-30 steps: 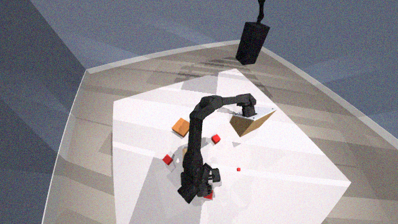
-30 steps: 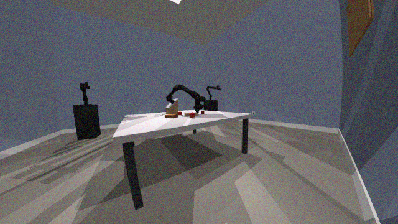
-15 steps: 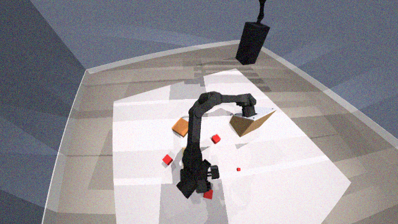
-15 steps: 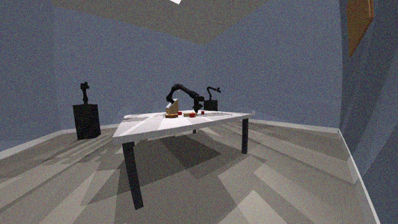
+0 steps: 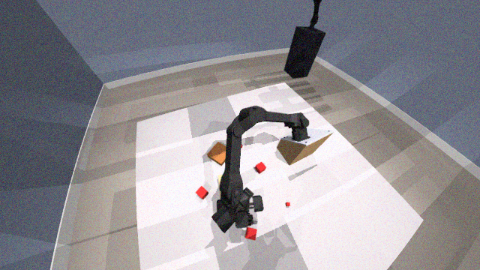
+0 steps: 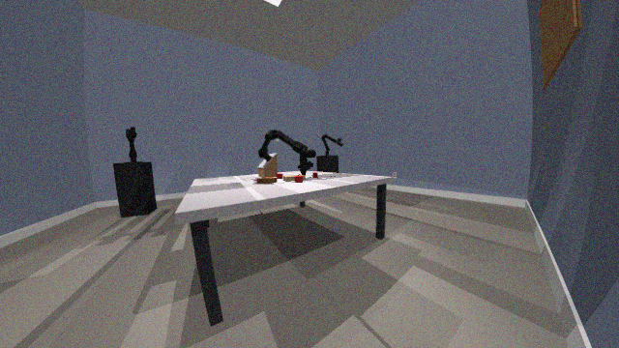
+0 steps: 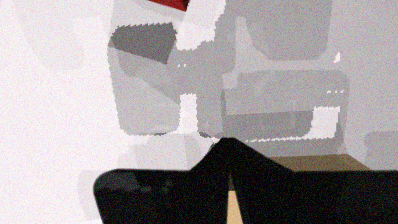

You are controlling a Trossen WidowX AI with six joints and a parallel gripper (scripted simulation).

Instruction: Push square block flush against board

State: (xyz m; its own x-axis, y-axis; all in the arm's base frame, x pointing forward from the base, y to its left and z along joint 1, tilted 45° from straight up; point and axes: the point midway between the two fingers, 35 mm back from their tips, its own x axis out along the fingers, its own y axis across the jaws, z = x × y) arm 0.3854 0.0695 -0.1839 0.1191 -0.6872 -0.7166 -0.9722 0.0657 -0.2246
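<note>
My gripper tip is 90 mm to the left of the tan board, 20 mm short of it and 10 mm below it. From my gripper tip the other things lie so: square block 300 mm to the right, 20 mm ahead, 10 mm above.
</note>
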